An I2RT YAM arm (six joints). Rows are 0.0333 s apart.
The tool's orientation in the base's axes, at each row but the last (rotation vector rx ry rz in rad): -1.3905, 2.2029, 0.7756; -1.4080, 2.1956, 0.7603; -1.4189, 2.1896, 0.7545; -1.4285, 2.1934, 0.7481; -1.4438, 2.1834, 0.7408; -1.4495, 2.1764, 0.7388; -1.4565, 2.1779, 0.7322; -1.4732, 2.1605, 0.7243; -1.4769, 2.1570, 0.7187; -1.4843, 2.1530, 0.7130; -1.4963, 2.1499, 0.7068; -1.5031, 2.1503, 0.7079
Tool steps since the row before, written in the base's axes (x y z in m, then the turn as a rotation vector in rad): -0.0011, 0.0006, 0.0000, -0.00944, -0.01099, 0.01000; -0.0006, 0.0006, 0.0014, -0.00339, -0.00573, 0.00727; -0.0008, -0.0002, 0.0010, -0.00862, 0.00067, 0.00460; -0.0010, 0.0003, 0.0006, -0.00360, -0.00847, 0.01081; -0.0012, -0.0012, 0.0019, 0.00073, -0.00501, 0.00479; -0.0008, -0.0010, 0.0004, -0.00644, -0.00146, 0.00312; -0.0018, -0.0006, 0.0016, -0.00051, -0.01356, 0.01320; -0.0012, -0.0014, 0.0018, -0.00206, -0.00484, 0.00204; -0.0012, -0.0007, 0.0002, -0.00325, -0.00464, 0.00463; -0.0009, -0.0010, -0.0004, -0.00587, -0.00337, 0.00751; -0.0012, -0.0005, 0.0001, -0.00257, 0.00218, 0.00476; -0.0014, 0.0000, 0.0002, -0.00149, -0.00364, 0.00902
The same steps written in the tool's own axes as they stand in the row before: 0.0000, 0.0012, 0.0003, 0.00518, 0.00713, -0.01524; -0.0010, 0.0011, -0.0007, 0.00084, 0.00276, -0.00943; -0.0002, 0.0009, -0.0009, 0.00009, 0.00912, -0.00356; -0.0002, 0.0011, -0.0003, 0.00077, 0.00280, -0.01390; 0.0001, 0.0011, -0.0023, 0.00036, -0.00131, -0.00684; 0.0008, 0.0005, -0.0010, 0.00150, 0.00613, -0.00367; 0.0001, 0.0018, -0.0017, 0.00185, -0.00122, -0.01880; 0.0003, 0.0010, -0.0023, 0.00293, 0.00084, -0.00474; 0.0008, 0.0010, -0.0007, 0.00162, 0.00247, -0.00669; 0.0013, 0.0005, -0.0004, -0.00016, 0.00580, -0.00828; 0.0007, 0.0010, -0.0005, -0.00361, 0.00384, -0.00249; 0.0003, 0.0014, -0.0002, -0.00228, 0.00187, -0.00939
